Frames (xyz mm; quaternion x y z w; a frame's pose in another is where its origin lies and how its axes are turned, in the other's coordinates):
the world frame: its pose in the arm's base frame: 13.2 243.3 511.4 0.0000 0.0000 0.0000 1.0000
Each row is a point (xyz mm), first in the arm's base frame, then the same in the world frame.
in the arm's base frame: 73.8 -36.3 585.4
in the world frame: 60.6 -279.6 74.0
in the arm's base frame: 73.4 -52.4 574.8
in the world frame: 60.2 -295.7 63.4
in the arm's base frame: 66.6 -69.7 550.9
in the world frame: 53.4 -313.0 39.5
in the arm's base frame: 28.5 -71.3 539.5
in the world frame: 15.3 -314.6 28.1
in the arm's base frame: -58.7 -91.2 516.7
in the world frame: -71.9 -334.5 5.3
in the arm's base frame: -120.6 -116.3 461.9
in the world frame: -133.8 -359.6 -49.5
